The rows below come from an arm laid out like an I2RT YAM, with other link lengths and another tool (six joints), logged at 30 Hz.
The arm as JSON. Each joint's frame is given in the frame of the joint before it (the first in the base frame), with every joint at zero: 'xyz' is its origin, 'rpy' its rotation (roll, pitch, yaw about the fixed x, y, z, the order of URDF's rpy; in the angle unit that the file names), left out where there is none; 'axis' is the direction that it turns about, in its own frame. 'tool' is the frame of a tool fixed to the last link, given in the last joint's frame.
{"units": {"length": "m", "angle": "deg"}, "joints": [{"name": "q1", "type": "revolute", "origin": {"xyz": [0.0, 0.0, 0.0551], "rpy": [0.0, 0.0, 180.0]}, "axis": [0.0, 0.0, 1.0]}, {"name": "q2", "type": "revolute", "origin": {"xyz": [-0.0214, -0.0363, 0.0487], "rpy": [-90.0, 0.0, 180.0]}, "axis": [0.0, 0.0, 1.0]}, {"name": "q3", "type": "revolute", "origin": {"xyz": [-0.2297, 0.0, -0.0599], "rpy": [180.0, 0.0, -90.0]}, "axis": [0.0, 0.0, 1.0]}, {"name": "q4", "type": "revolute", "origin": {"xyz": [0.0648, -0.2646, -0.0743], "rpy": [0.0, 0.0, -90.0]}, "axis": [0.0, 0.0, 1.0]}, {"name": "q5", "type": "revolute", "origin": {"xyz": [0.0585, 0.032, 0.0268], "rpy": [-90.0, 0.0, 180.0]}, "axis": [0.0, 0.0, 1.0]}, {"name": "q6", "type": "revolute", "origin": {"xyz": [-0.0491, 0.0, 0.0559], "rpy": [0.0, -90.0, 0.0]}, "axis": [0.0, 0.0, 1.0]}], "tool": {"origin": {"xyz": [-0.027, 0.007, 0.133], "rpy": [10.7, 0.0, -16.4]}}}
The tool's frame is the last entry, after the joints.
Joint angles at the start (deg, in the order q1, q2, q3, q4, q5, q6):
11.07 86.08 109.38 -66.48 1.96 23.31
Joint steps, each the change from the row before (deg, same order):
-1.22 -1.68 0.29 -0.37 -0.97 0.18
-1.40 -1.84 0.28 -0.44 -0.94 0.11
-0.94 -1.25 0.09 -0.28 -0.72 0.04
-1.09 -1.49 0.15 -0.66 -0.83 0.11
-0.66 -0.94 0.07 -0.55 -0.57 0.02
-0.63 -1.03 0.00 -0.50 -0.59 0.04
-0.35 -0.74 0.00 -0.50 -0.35 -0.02
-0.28 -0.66 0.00 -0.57 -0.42 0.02
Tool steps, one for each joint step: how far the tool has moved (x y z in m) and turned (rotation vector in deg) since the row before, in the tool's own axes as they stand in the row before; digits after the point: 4 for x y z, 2 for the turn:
-0.0040 -0.0078 -0.0122 -0.26 -1.34 1.31
-0.0041 -0.0089 -0.0132 -0.09 -1.45 1.33
-0.0023 -0.0054 -0.0086 -0.13 -0.92 0.82
-0.0015 -0.0062 -0.0106 -0.10 -0.83 0.94
-0.0002 -0.0035 -0.0066 -0.11 -0.38 0.49
-0.0001 -0.0032 -0.0070 -0.16 -0.45 0.49
0.0006 -0.0018 -0.0051 -0.10 -0.20 0.22
0.0012 -0.0012 -0.0046 -0.21 -0.04 0.19

